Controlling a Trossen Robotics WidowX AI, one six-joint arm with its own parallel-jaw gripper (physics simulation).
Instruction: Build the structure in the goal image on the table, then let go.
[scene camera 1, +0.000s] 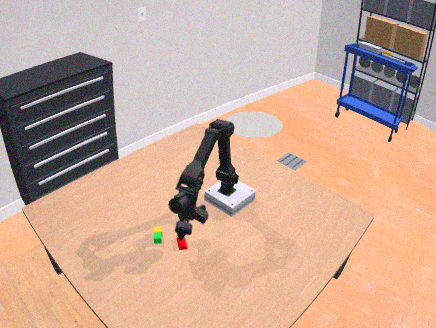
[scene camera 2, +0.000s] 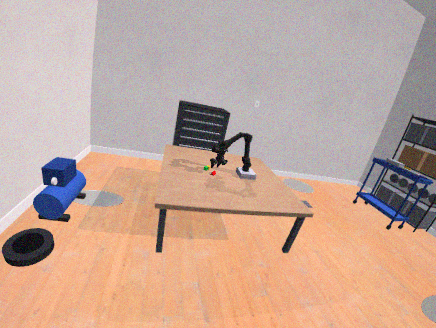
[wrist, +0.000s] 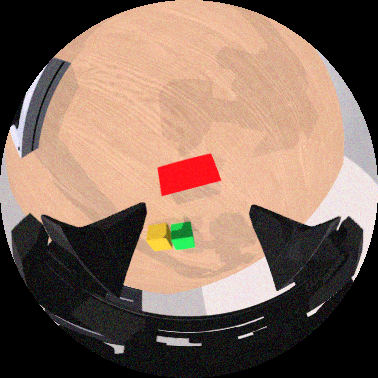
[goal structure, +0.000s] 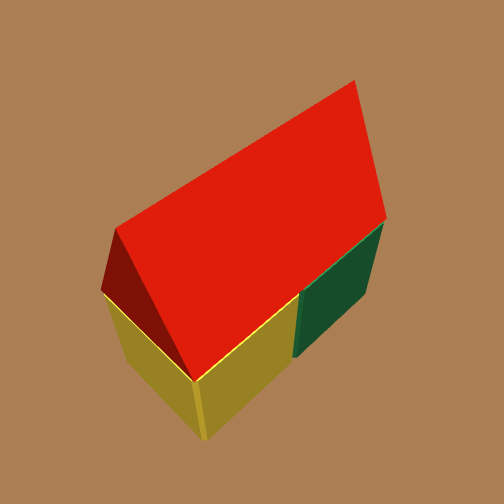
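Where they show: gripper, fingertip midpoint: (scene camera 1: 181, 233) (scene camera 2: 214, 167) (wrist: 200, 209); arm's base, origin of the base link: (scene camera 1: 227, 190) (scene camera 2: 245, 170).
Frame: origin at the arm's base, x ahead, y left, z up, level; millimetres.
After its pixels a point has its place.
A red elongated block (scene camera 1: 182, 244) @[x 374, y 41, z -31 mm] (scene camera 2: 213, 173) @[x 360, y 41, z -41 mm] (wrist: 189, 174) @[x 352, y 28, z -39 mm], which looks like a triangular prism, lies on the table (scene camera 1: 150, 285) @[x 612, y 75, z -55 mm] (scene camera 2: 200, 195) @[x 580, y 420, z -56 mm] (wrist: 115, 120) @[x 245, y 33, z -56 mm]. A green cube (scene camera 1: 157, 238) @[x 419, y -54, z -25 mm] (scene camera 2: 206, 168) @[x 409, y -49, z -33 mm] (wrist: 183, 239) @[x 401, y -55, z -23 mm] and a yellow cube (scene camera 1: 158, 230) @[x 382, y -81, z -22 mm] (wrist: 159, 237) @[x 370, y -72, z -25 mm] sit side by side on the table, apart from the red block. My gripper (scene camera 1: 191, 230) (scene camera 2: 215, 165) @[x 358, y 24, z 11 mm] (wrist: 200, 209) @[x 358, y 24, z 11 mm] is open and empty, pointing down above the table near the red block. In scene camera 1 a finger slightly overlaps the red block's far end. In the wrist view the red block lies ahead of the fingertips.
The arm's pale base plate (scene camera 1: 231, 199) @[x 41, y 52, z -1 mm] (scene camera 2: 246, 173) @[x 18, y 68, z -5 mm] is on the table, to the right of the blocks in scene camera 1. A dark drawer cabinet (scene camera 1: 60, 117) (scene camera 2: 202, 125) stands behind the table. A blue cart (scene camera 1: 372, 111) (scene camera 2: 382, 206) stands off to the right on the floor.
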